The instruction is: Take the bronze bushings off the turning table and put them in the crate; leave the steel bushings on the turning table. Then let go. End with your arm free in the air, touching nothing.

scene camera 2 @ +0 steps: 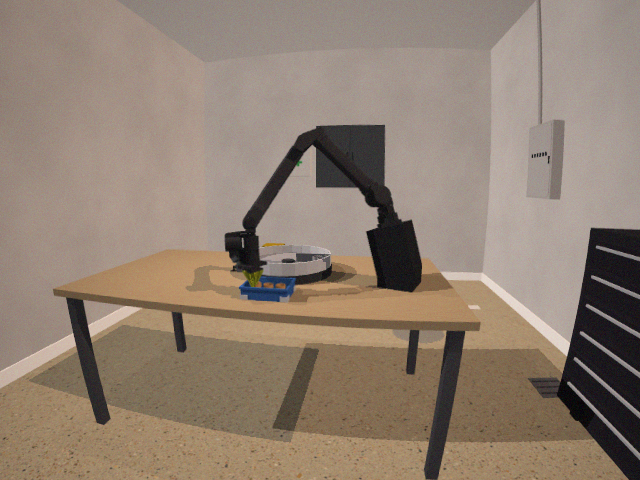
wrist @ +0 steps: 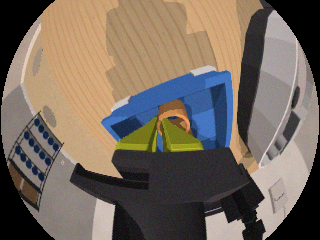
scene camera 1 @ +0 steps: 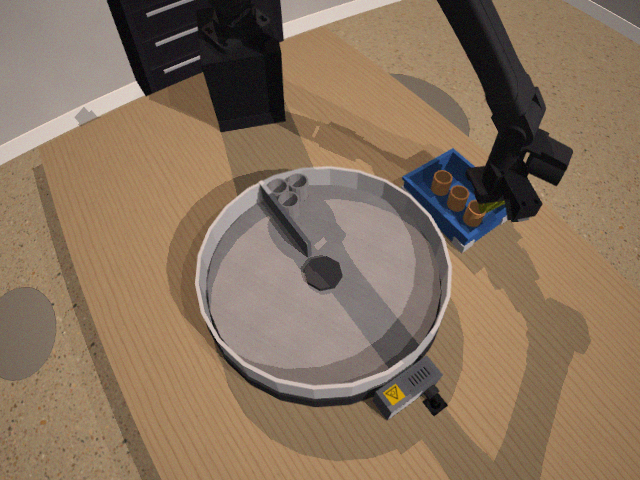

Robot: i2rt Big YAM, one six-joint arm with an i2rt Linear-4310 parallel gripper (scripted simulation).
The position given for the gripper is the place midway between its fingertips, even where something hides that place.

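Scene camera 1 shows the gripper (scene camera 1: 482,211), and there's a crate (scene camera 1: 417,183) in it too. On scene camera 2 you'd get the crate again (scene camera 2: 247,292). The wrist view has both the gripper (wrist: 159,119) and the crate (wrist: 210,111).
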